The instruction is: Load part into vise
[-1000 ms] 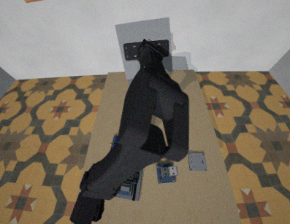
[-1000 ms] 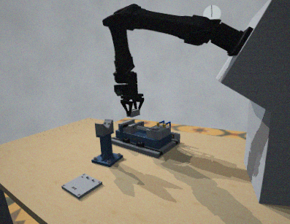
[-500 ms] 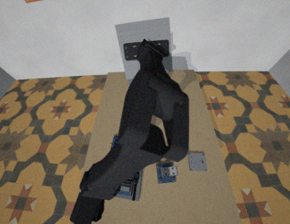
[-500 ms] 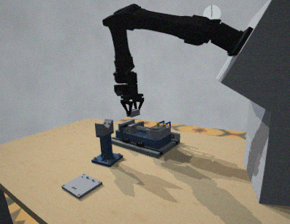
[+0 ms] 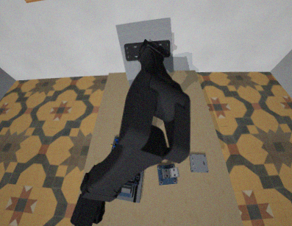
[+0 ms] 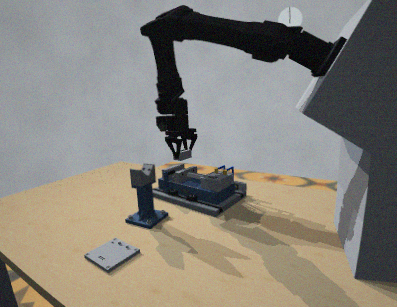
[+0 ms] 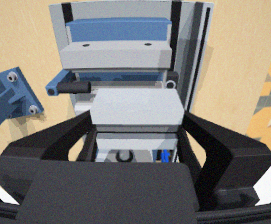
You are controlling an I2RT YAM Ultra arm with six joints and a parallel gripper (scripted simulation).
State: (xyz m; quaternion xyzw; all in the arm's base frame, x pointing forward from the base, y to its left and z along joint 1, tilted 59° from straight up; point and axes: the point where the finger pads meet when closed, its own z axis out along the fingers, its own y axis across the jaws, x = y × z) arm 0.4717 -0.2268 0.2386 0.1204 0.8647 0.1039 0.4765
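My hand is 6 cm above the moving jaw, 3 cm to the right of it and 3 cm past it. The rest, counted from my hand: fixed jaw (6 cm below, 3 cm ahead, 1 cm to the left); then part (1 cm above); then work stop (6 cm to the left, 5 cm below, 1 cm ahead).
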